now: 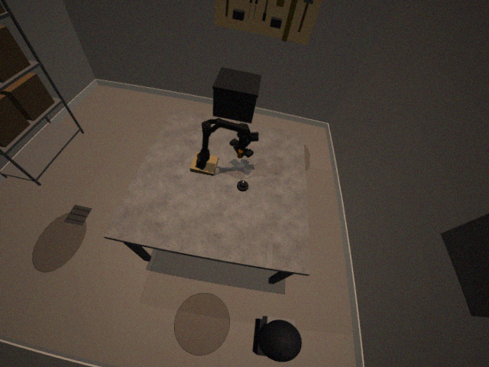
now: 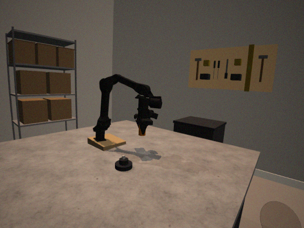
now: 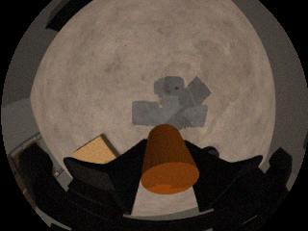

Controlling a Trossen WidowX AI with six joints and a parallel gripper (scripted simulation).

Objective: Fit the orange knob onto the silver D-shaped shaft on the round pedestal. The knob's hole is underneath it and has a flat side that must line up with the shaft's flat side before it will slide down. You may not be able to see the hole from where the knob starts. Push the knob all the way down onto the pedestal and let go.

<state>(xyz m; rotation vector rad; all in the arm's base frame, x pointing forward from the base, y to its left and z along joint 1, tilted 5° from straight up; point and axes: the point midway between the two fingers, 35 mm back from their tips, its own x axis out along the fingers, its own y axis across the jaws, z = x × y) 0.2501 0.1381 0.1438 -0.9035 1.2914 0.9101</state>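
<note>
Now: the orange knob 30 mm above my gripper tip. The rest, counted from my gripper tip: round black pedestal (180 mm to the right, 90 mm below, 90 mm ahead).
</note>
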